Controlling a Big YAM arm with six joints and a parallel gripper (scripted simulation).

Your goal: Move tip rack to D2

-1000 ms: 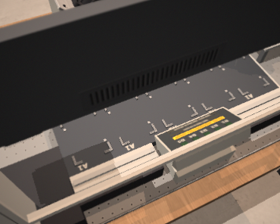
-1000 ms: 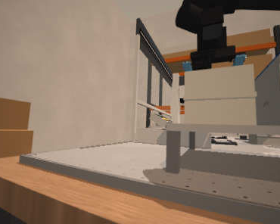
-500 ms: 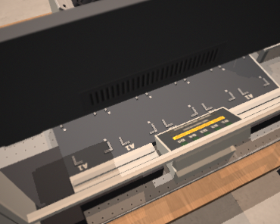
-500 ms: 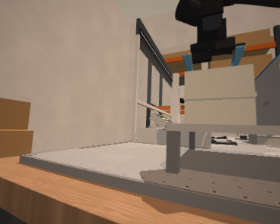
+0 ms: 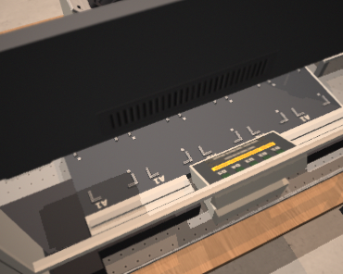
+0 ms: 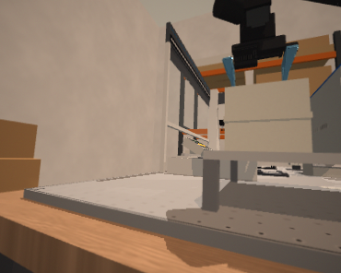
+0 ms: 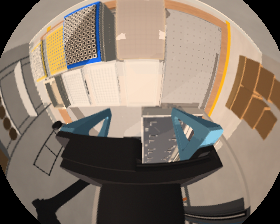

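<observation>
My hand is 120 mm past the blue tip rack, 110 mm to the right of it and 80 mm above it. The rest, counted from my hand: beige block: 130 mm to the left, 90 mm below, 20 mm behind; clear rack cover: 130 mm below; shelf: 170 mm behind, 150 mm below, 50 mm to the left.
</observation>
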